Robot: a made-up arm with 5 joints.
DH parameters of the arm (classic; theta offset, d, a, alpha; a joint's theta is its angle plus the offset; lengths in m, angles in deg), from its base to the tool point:
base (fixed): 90 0.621 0.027 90
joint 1: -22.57 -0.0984 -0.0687 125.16
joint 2: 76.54 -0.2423 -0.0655 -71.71
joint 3: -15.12 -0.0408 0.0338 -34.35
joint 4: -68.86 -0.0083 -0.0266 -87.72
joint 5: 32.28 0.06 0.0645 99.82
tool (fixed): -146.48 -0.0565 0 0
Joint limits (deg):
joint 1: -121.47..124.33
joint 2: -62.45..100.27
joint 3: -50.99..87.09
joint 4: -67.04..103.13
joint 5: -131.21..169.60
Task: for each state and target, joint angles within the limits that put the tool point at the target. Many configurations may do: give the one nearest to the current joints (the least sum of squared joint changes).
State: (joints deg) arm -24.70 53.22 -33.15 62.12 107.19
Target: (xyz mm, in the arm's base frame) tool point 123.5 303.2 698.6
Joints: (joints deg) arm -47.67 61.28 -28.75 53.51 102.09
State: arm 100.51 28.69 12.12 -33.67 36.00
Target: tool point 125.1 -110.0 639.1
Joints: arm 115.68 40.23 10.49 -42.70 32.09
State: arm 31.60 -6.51 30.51 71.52 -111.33
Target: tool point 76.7 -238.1 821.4
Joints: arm 57.46 -26.79 52.11 63.73 -113.44
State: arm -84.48 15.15 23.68 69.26 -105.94
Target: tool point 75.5 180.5 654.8
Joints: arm -65.28 14.53 -17.35 36.07 -95.87
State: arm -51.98 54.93 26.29 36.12 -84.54
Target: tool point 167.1 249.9 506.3
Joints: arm -101.01 85.38 58.84 59.65 -44.45
